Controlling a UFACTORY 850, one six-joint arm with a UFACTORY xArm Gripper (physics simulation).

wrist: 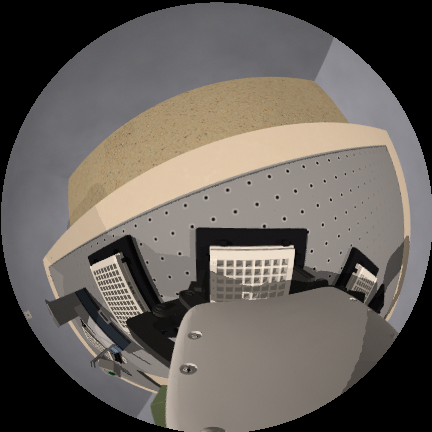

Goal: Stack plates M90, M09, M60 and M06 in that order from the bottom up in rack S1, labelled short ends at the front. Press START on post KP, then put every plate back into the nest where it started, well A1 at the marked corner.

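A cream well plate lies in a black nest at the centre of the wrist view, its lower part hidden by the arm's grey housing. My gripper is open, its black fingers spread on either side of this plate. Another cream plate lies in a black nest at the left, and one more plate in a nest at the right. Part of a further plate shows at the lower left. No plate label is readable. I cannot tell which structure is rack S1.
A dark blue framed structure with a grey panel stands at the left. A small grey fixture with a green spot is at the lower left. The perforated grey board has a pale raised border. A green object shows at the bottom.
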